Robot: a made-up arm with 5 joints. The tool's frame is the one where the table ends. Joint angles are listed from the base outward.
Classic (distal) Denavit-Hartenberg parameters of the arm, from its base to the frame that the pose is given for. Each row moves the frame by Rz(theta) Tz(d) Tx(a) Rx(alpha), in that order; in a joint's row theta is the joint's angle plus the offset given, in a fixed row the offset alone. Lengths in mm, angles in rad.
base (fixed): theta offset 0.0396; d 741; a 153.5; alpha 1.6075
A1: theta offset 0; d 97.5; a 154.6; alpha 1.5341
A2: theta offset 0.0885; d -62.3; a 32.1; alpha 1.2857
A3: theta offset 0.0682; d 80.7; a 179; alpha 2.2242
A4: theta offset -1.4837; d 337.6; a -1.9; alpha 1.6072
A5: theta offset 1.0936; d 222; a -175.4; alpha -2.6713
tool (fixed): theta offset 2.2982; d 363.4; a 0; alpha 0
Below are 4 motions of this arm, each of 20 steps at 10 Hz.
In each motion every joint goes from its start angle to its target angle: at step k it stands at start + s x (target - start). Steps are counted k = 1, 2, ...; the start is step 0. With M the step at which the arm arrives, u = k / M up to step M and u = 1 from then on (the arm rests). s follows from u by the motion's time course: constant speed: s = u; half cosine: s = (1 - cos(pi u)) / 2; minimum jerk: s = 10 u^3 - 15 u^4 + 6 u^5.
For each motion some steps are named. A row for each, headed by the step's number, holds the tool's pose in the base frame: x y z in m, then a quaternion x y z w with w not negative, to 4 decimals.
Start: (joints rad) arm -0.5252 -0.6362 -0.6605 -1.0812 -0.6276
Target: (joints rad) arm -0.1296 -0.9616 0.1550 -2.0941 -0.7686
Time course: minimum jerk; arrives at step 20
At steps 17, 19, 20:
17: 0.8167 0.0810 0.9625 0.2817 0.6159 -0.3303 0.6574
19: 0.8158 0.0794 0.9617 0.2784 0.6091 -0.3449 0.6577
20: 0.8157 0.0793 0.9617 0.2783 0.6088 -0.3455 0.6577

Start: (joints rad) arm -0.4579 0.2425 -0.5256 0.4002 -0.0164
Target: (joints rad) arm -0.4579 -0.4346 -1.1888 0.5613 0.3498
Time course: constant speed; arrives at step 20
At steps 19, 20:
19: 0.2270 0.0616 1.0108 -0.3987 -0.0340 0.3594 0.8430
20: 0.2162 0.0504 1.0078 -0.3951 -0.0634 0.3605 0.8425

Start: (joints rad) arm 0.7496 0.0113 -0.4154 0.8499 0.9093
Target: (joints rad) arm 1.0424 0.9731 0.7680 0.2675 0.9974
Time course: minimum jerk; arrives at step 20
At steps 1, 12, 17, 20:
1: 0.2209 0.0673 1.1324 -0.5546 -0.2357 -0.2476 0.7587
12: 0.3744 -0.2342 1.1450 -0.1711 0.3398 -0.3224 0.8668
17: 0.3894 -0.3350 1.0247 0.0418 0.5242 -0.2228 0.8209
20: 0.3901 -0.3400 1.0114 0.0603 0.5380 -0.2095 0.8142

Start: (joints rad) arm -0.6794 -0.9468 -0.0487 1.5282 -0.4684
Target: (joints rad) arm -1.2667 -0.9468 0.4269 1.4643 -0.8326
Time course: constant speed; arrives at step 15
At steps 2, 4, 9, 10, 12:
2: 0.5515 -0.0517 0.9611 -0.0087 0.1366 0.9858 0.0970
4: 0.5885 -0.0289 0.9231 0.0556 0.1770 0.9809 0.0583
9: 0.6580 0.0316 0.7980 -0.2155 -0.2621 -0.9394 0.0486
10: 0.6667 0.0440 0.7685 -0.2468 -0.2762 -0.9261 0.0713
12: 0.6776 0.0687 0.7060 -0.3079 -0.3013 -0.8947 0.1176

